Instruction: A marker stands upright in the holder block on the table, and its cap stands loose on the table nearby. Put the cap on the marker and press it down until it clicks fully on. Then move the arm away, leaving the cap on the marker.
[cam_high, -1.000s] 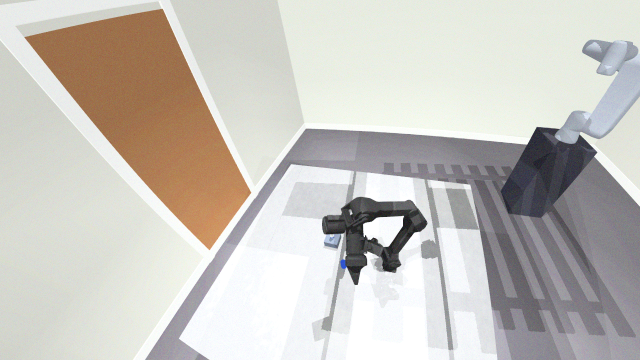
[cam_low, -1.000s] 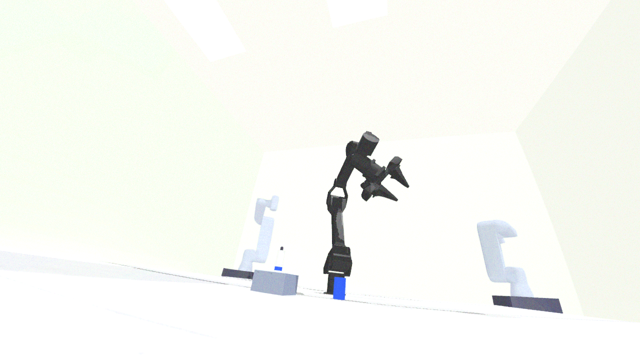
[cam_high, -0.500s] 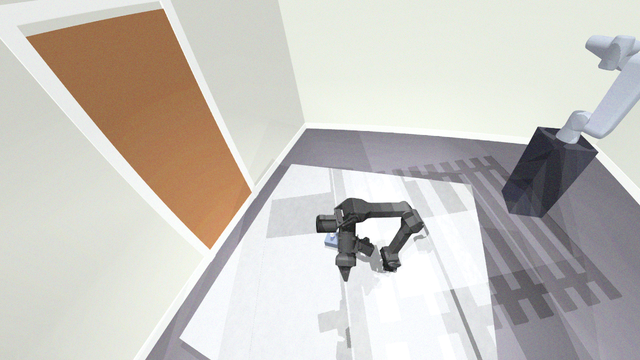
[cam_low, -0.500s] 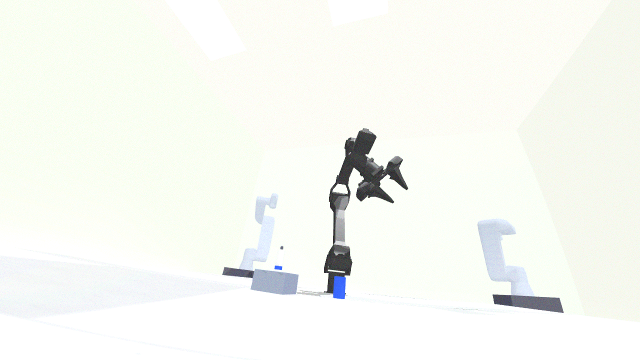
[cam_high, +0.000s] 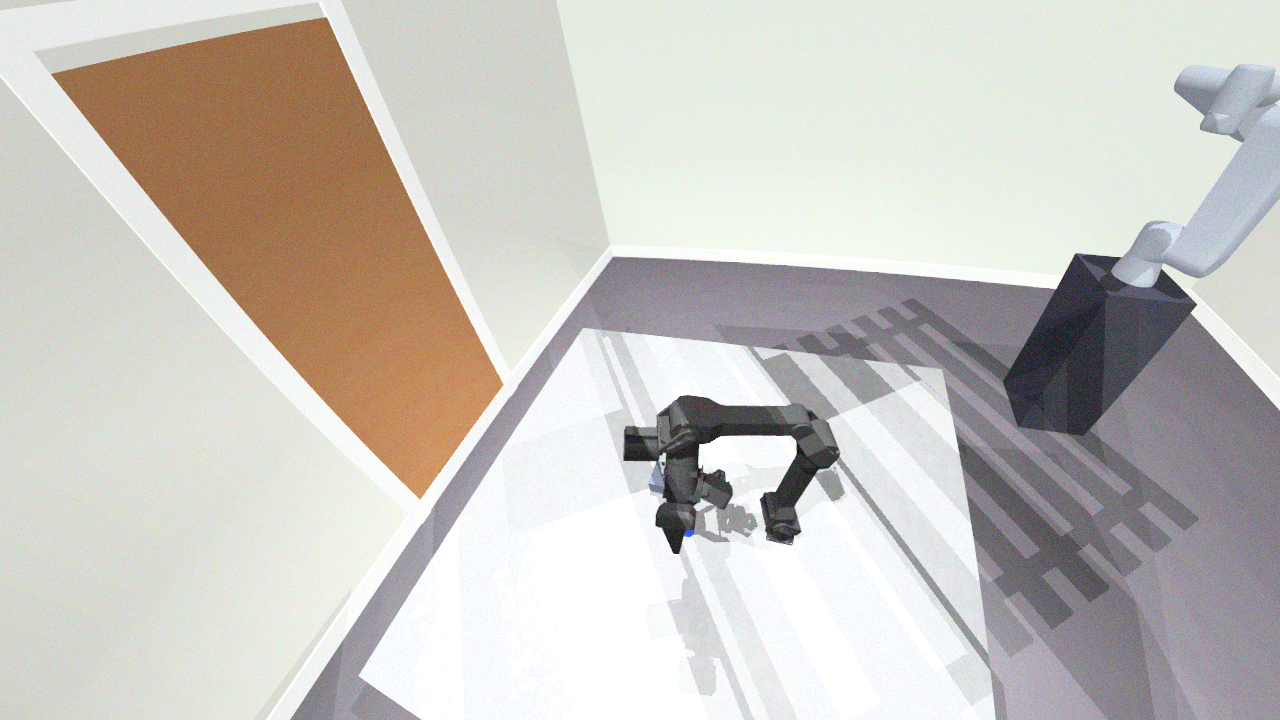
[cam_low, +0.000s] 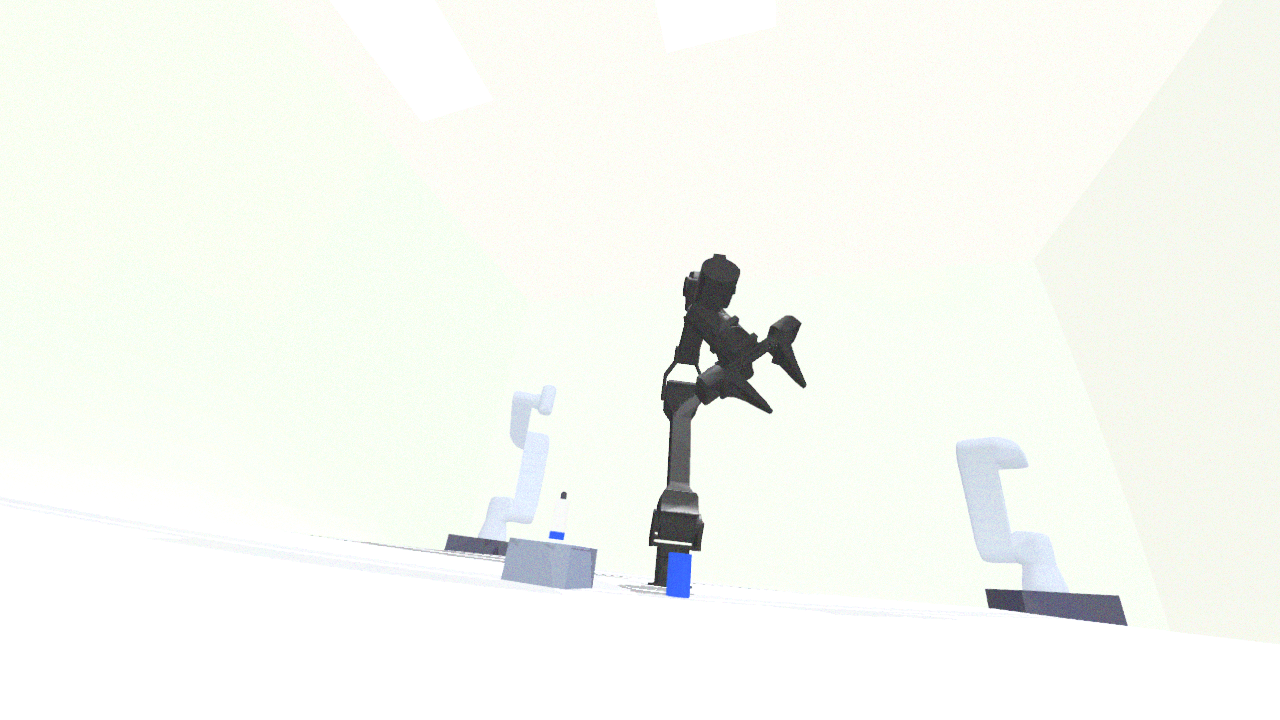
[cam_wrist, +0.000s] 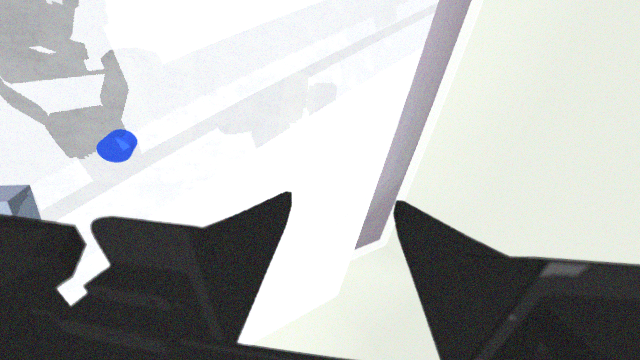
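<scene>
The blue cap is 4 cm ahead of my gripper tip, 14 cm to the right of it and 24 cm below it. Also, from my gripper tip: blue marker band 13 cm ahead, 26 cm to the right, 21 cm below; then grey holder block 13 cm ahead, 26 cm to the right, 24 cm below.
</scene>
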